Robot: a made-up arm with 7 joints. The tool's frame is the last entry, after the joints. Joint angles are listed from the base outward. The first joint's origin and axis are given. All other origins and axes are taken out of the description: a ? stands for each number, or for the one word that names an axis. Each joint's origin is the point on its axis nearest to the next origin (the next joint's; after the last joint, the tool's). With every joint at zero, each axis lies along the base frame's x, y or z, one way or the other. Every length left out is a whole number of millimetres.
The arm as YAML. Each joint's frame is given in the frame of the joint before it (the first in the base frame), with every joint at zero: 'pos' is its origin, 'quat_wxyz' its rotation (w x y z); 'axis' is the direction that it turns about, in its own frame. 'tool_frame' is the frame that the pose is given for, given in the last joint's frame.
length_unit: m
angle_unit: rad
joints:
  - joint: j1
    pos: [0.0, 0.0, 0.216]
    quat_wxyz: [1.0, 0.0, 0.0, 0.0]
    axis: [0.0, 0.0, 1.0]
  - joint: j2
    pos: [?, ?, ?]
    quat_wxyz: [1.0, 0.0, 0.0, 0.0]
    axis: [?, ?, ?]
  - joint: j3
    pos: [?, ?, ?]
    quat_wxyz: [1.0, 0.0, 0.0, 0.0]
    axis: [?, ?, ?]
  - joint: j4
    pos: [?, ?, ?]
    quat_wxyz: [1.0, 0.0, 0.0, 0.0]
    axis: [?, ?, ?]
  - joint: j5
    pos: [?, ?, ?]
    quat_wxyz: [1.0, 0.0, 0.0, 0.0]
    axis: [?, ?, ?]
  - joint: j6
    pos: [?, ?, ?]
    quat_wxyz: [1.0, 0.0, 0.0, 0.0]
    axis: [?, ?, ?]
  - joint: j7
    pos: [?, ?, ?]
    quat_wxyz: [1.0, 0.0, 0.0, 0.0]
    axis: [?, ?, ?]
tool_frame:
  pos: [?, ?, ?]
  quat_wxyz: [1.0, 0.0, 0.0, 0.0]
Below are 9 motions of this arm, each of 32 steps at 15 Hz.
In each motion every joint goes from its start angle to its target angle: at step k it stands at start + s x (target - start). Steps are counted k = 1, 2, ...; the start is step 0. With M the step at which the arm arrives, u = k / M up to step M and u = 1 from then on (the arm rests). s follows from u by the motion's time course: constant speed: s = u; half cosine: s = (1 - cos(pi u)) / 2; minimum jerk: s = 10 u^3 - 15 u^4 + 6 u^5.
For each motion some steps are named. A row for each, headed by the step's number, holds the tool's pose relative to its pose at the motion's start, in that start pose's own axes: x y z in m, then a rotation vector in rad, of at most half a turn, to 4 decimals.
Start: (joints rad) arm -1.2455 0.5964 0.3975 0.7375 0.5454 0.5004 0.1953
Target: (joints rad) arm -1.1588 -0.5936 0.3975 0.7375 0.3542 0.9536 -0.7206
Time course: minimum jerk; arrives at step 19
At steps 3, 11, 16, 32:
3: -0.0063 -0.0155 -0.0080 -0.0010 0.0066 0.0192
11: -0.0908 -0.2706 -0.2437 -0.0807 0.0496 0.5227
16: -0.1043 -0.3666 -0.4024 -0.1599 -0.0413 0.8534
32: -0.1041 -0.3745 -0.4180 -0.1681 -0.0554 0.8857

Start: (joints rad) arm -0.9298 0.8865 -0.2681 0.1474 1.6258 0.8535 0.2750
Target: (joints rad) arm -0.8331 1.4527 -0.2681 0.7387 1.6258 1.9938 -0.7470
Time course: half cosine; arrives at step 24
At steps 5, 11, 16, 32:
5: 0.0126 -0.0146 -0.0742 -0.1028 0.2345 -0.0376
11: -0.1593 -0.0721 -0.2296 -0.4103 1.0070 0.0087
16: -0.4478 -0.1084 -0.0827 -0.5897 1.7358 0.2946
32: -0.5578 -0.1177 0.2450 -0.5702 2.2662 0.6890

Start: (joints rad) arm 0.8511 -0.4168 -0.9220 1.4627 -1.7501 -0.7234 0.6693
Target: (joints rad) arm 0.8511 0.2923 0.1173 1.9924 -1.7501 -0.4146 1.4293
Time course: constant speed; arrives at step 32
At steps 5, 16, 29, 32:
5: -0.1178 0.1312 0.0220 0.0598 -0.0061 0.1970
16: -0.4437 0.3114 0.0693 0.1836 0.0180 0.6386
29: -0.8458 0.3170 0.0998 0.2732 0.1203 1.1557
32: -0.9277 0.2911 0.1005 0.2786 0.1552 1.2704

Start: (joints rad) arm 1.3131 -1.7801 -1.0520 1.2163 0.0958 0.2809 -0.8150
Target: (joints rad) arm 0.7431 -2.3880 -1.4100 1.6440 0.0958 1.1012 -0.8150
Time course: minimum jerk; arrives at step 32
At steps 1, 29, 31, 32:
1: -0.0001 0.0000 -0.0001 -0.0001 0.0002 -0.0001
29: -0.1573 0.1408 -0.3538 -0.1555 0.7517 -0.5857
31: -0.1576 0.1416 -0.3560 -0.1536 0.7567 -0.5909
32: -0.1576 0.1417 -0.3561 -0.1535 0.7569 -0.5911

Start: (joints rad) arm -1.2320 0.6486 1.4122 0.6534 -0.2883 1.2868 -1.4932
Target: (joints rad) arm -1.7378 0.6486 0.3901 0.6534 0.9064 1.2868 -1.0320
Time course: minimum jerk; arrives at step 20
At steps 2, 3, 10, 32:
2: 0.0015 -0.0002 -0.0041 -0.0106 -0.0028 -0.0033
3: 0.0046 -0.0009 -0.0127 -0.0331 -0.0086 -0.0101
10: 0.0775 -0.1233 -0.2463 -0.6535 -0.1292 -0.1165
32: 0.1176 -0.4543 -0.3983 -1.3476 -0.2024 -0.0866

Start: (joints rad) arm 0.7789 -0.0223 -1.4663 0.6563 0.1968 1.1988 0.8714
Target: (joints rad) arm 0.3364 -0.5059 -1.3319 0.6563 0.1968 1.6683 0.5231
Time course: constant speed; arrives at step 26
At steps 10, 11, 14, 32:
10: 0.0391 -0.0723 -0.0945 0.1448 0.0581 -0.1732
11: 0.0420 -0.0772 -0.1056 0.1598 0.0661 -0.1887
14: 0.0502 -0.0891 -0.1400 0.2054 0.0920 -0.2328
32: 0.0748 -0.0880 -0.2864 0.3955 0.2170 -0.3676

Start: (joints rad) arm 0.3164 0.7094 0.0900 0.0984 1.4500 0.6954 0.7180
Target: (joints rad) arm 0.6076 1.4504 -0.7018 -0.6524 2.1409 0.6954 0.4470
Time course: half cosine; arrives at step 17
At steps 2, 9, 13, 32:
2: -0.0075 0.0066 -0.0264 -0.0539 0.0222 0.0289
9: -0.1930 -0.0741 -0.2949 -0.7342 0.4305 0.5356
13: -0.3032 -0.2062 -0.2784 -0.9755 0.7028 0.9278
32: -0.3273 -0.2570 -0.2388 -1.0200 0.7987 1.0990

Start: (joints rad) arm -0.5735 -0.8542 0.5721 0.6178 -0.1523 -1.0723 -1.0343
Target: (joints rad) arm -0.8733 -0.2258 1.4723 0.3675 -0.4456 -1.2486 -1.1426
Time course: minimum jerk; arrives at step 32
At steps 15, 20, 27, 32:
15: 0.0409 -0.0534 -0.0797 -0.6800 0.2153 -0.1635
20: 0.0345 -0.1505 -0.1035 -1.1244 0.3607 -0.3035
27: 0.0044 -0.2531 -0.0793 -1.5095 0.4938 -0.4436
32: -0.0008 -0.2655 -0.0730 -1.5561 0.5105 -0.4617

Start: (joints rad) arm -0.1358 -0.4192 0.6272 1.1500 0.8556 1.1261 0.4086
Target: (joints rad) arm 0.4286 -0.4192 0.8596 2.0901 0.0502 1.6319 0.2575
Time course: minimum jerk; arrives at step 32
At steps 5, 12, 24, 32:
5: 0.0132 -0.0061 -0.0034 -0.0012 0.0207 -0.0412
12: 0.1060 -0.0777 -0.0335 0.0030 0.1609 -0.3868
24: 0.1869 -0.3500 -0.0565 0.1625 0.2325 -1.2421
32: 0.1802 -0.3961 -0.0473 0.2115 0.1992 -1.3691

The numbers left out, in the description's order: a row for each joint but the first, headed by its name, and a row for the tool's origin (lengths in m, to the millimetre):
j2: xyz 0.165 -0.025 0.0, axis -1.0 0.0 0.0
j3: xyz 0.0 0.048 0.401, axis 0.0 0.0 -1.0
j4: xyz -0.104 0.048 0.0, axis -1.0 0.0 0.0
j5: xyz 0.0 -0.097 0.146, axis 0.0 0.0 1.0
j6: xyz -0.192 0.077 0.0, axis 0.0 1.0 0.0
j7: xyz 0.38 0.0 0.045, axis 1.0 0.0 0.0
tool: xyz 0.0 0.379 0.002

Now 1 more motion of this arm.
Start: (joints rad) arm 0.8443 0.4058 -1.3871 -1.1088 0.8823 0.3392 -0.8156
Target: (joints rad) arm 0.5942 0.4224 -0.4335 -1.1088 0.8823 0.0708 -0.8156
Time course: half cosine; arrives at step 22
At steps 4, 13, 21, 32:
4: 0.0367 -0.0091 -0.0113 -0.0417 -0.0099 -0.0999
13: 0.2358 -0.1714 -0.0689 -0.3705 -0.0765 -0.7891
21: 0.2841 -0.3246 -0.0769 -0.6137 -0.1068 -1.2029
32: 0.2843 -0.3269 -0.0769 -0.6174 -0.1071 -1.2087

